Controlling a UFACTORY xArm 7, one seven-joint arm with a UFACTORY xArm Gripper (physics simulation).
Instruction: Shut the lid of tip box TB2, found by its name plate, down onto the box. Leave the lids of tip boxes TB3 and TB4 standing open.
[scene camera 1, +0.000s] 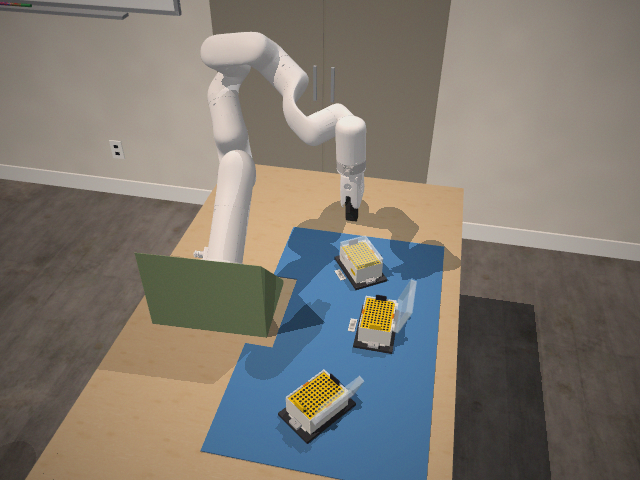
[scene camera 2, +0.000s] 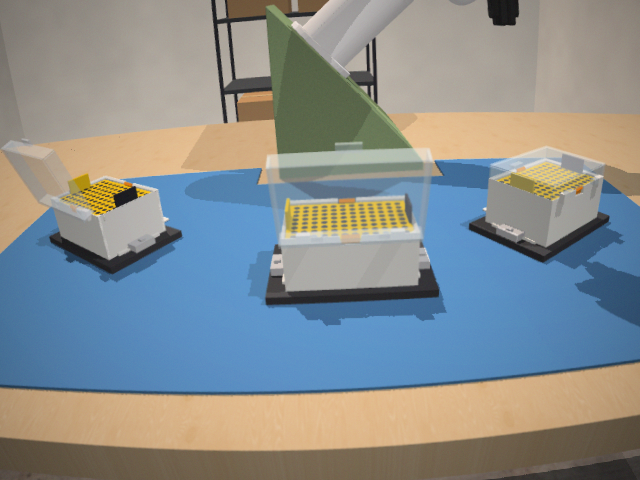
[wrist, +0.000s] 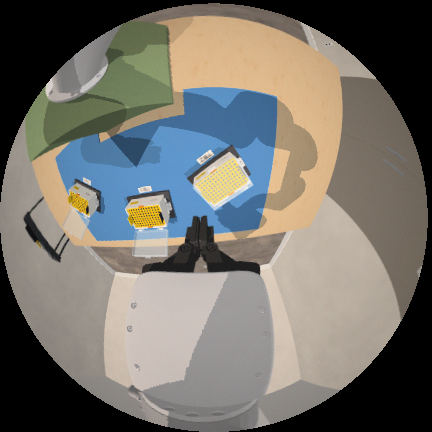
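Tip box TB2 is white with a yellow rack. Its name plate lies beside it. Its clear lid lies level, down on the box. Tip box TB3 has its clear lid standing open. The third box, TB4, also has its lid standing open. My gripper is shut and empty, well above the table and apart from the boxes.
A blue mat lies under the boxes on the wooden table. A green wedge-shaped stand carries the arm base beside the mat.
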